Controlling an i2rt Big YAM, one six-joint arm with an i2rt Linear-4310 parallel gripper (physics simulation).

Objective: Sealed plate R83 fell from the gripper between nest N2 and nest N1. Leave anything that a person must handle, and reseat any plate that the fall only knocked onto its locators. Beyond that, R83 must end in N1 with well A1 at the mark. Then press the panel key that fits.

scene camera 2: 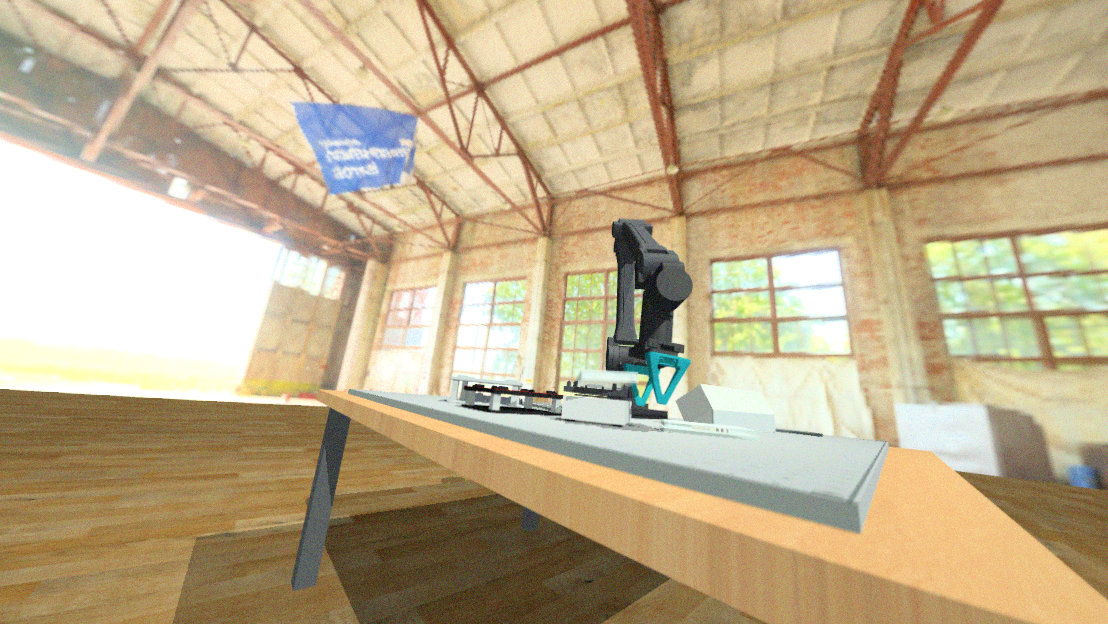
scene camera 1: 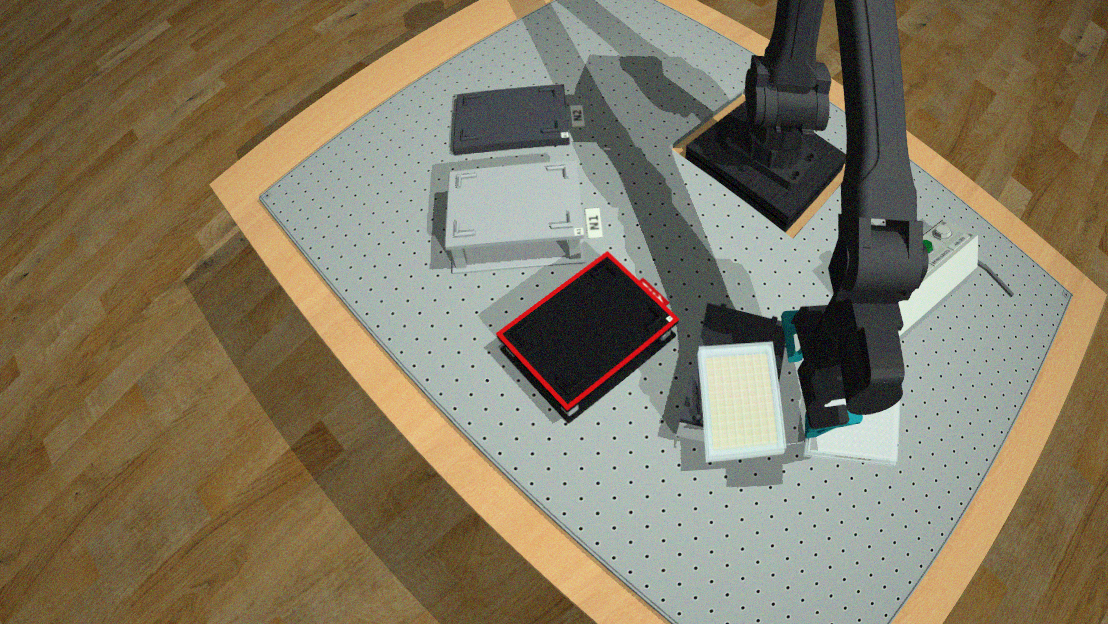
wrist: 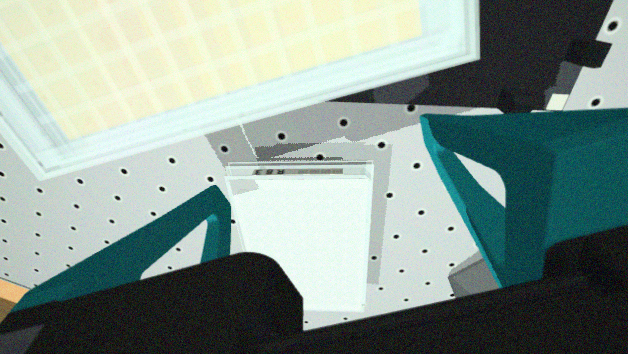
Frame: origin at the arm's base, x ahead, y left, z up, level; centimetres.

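Seen in the pictures: gripper, fingertip midpoint: (scene camera 2: 650,405) (scene camera 1: 802,398) (wrist: 316,164); arm's base, link origin: (scene camera 1: 771,155).
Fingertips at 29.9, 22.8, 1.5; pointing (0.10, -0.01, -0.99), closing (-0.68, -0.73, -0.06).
Observation:
Offsets run from my fingertips to a thing's top centre, as dx, dy, dz. "spot": to the spot under its first point.
Plate R83 {-2.9, +7.8, -2.2} (scene camera 1: 864,440) (scene camera 2: 701,428) (wrist: 310,235) is pale and lies on the perforated table top, its R83 label inverted in the wrist view. The arm partly hides it in scene camera 1. My gripper (scene camera 1: 811,382) (scene camera 2: 649,402) (wrist: 316,164) is open and empty, above the table, with its teal fingers on either side of R83 in the wrist view. Nest N1 {+2.2, -41.8, +2.9} (scene camera 1: 511,205) is light grey and empty, with a small tag at its label-side corner. Nest N2 {-11.8, -56.5, -1.3} (scene camera 1: 507,117) is dark and empty. The panel {-25.4, +5.1, +4.8} (scene camera 1: 940,271) (scene camera 2: 724,406) has a green key {-28.4, +3.8, +3.8} (scene camera 1: 927,245) and a pale key {-33.2, +5.2, +3.8} (scene camera 1: 942,231).
A yellow-welled plate {+6.2, -5.4, +4.7} (scene camera 1: 742,401) (scene camera 2: 608,378) (wrist: 240,60) rests over a dark nest {spot: -1.7, -11.0, +1.9} (scene camera 1: 740,325) (wrist: 525,40), close beside the gripper and offset from the nest. A black nest with a red border {+8.7, -24.4, +1.0} (scene camera 1: 587,333) stands between it and N1. A cable {spot: -38.5, +16.6, -3.1} (scene camera 1: 995,277) leaves the panel.

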